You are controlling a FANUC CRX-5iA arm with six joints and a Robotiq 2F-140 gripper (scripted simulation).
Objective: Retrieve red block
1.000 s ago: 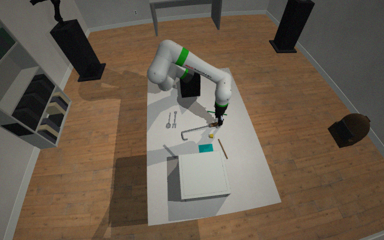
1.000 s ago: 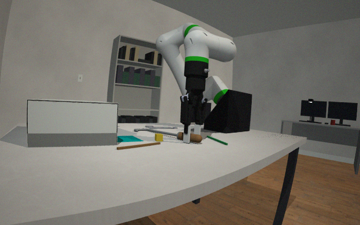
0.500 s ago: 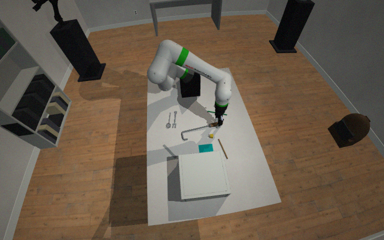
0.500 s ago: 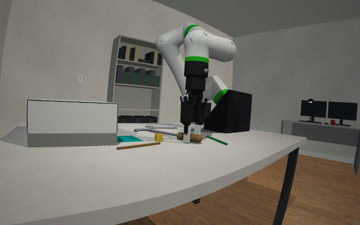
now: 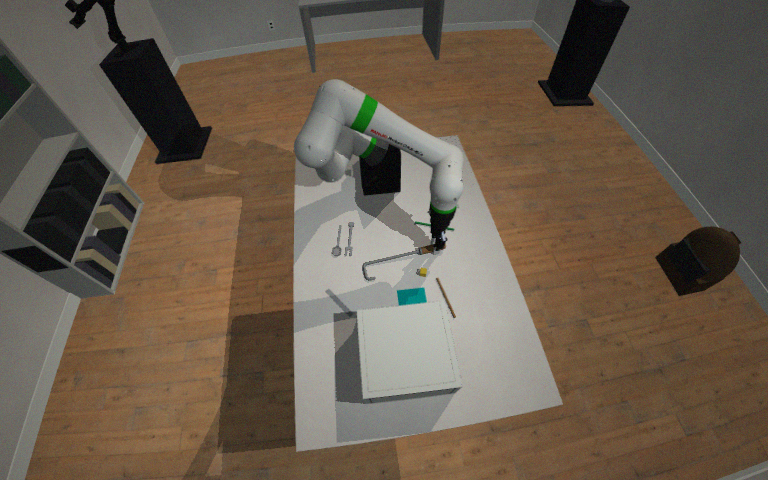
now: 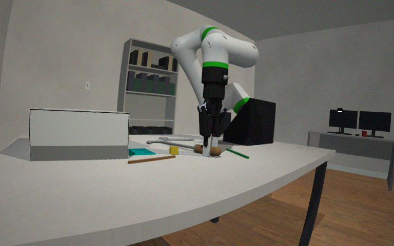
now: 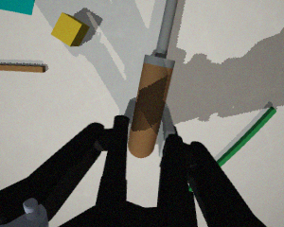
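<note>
Right now my hand is 110 mm short of the yellow cube, 70 mm to the left of it and 20 mm above it. From my hand the other things lie so: tool 130 mm to the right, 60 mm ahead, 20 mm below; then green stick 120 mm behind, 30 mm below, 20 mm to the left; then teal square 220 mm ahead, 120 mm to the right, 30 mm below.
</note>
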